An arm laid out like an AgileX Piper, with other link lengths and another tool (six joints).
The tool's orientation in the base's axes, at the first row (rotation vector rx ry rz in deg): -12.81 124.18 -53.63
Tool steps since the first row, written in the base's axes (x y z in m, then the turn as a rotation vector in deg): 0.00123 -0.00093 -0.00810 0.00 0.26 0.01; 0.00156 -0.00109 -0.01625 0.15 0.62 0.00; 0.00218 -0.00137 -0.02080 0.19 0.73 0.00; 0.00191 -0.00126 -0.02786 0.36 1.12 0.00; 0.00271 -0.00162 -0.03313 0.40 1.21 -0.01; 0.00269 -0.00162 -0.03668 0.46 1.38 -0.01; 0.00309 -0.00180 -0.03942 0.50 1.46 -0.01
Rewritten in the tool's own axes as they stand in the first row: 0.00417 0.00504 0.00502 -0.12 0.18 -0.15; 0.00867 0.01055 0.00901 -0.37 0.46 -0.24; 0.01095 0.01355 0.01165 -0.44 0.55 -0.27; 0.01514 0.01843 0.01458 -0.73 0.85 -0.37; 0.01775 0.02189 0.01771 -0.79 0.93 -0.39; 0.01979 0.02432 0.01929 -0.90 1.05 -0.44; 0.02116 0.02612 0.02091 -0.96 1.12 -0.45
